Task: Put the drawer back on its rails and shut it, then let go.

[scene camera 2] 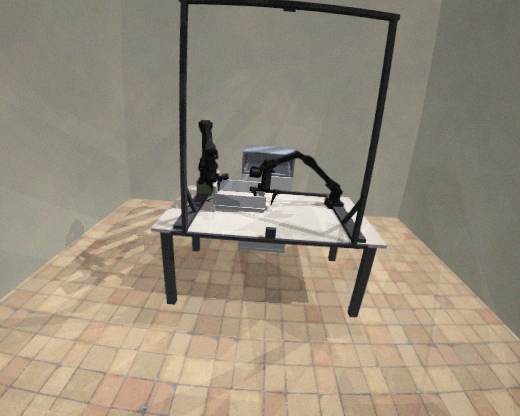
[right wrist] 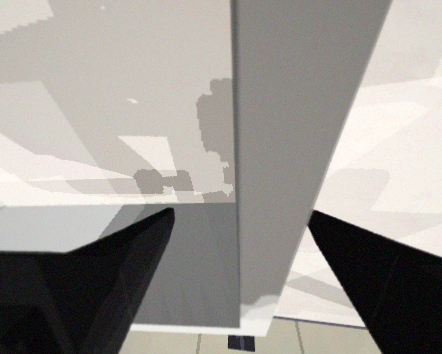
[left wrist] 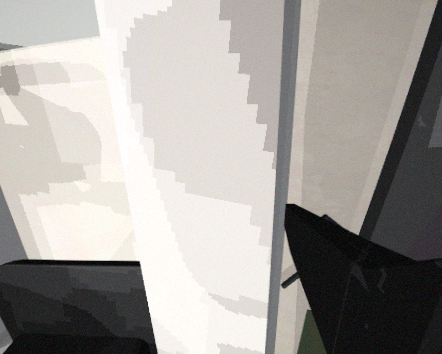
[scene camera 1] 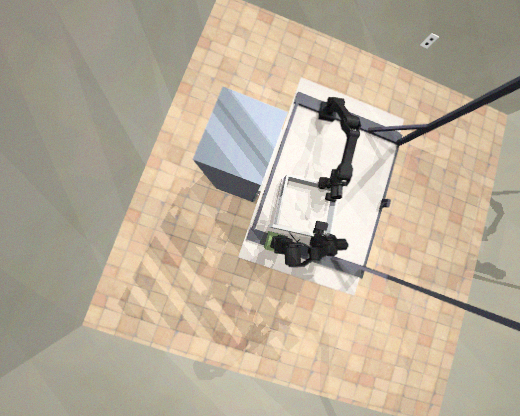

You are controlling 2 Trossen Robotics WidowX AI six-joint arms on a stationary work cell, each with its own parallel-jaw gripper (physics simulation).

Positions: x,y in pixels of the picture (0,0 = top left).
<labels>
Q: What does the grey drawer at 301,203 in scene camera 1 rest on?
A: The table.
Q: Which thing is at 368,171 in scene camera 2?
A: A black frame post.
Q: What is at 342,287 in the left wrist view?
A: My left gripper.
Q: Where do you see a grey drawer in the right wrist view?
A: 233,120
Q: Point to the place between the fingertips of my right gripper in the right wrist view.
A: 239,214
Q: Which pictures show the grey drawer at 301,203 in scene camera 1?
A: Scene camera 2, the right wrist view, the left wrist view and scene camera 1: all of them.
</labels>
